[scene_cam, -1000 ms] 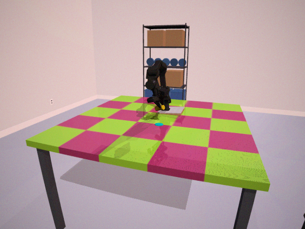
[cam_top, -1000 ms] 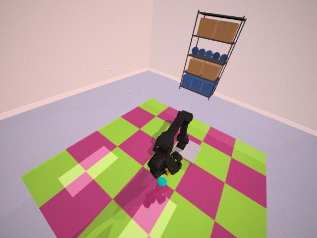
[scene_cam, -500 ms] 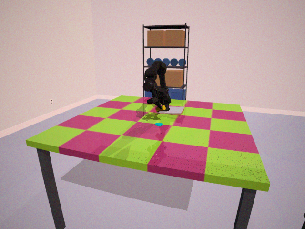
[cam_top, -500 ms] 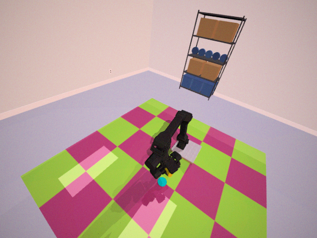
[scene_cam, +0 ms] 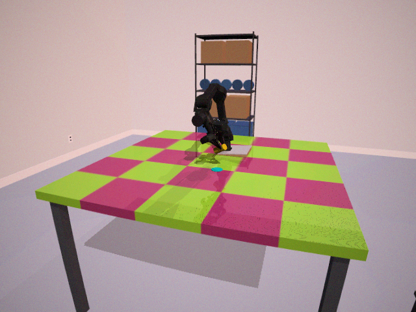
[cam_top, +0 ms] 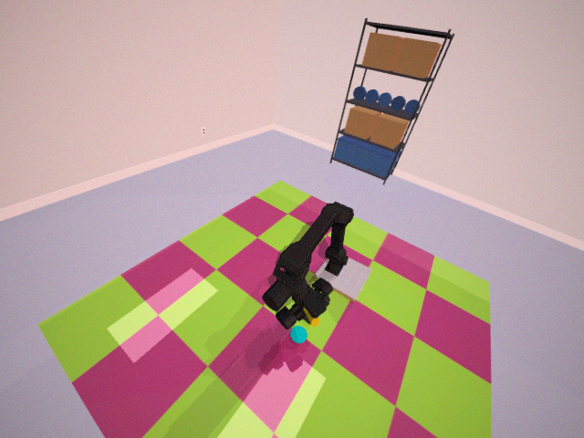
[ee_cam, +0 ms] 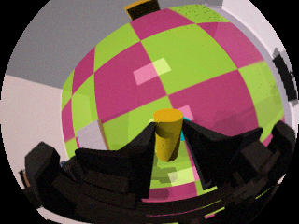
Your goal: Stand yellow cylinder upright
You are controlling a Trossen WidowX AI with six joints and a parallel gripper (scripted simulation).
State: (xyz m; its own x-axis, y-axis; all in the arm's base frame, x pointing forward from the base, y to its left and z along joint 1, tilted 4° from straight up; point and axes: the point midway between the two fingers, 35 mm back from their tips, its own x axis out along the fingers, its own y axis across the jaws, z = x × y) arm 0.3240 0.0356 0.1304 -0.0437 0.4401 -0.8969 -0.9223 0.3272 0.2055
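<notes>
The cyan circle is 12 cm below my gripper tip, 3 cm to the right of it and 1 cm ahead of it. The rest, counted from my gripper tip: yellow tall cylinder: 2 cm to the right, 1 cm below, 1 cm behind.
</notes>
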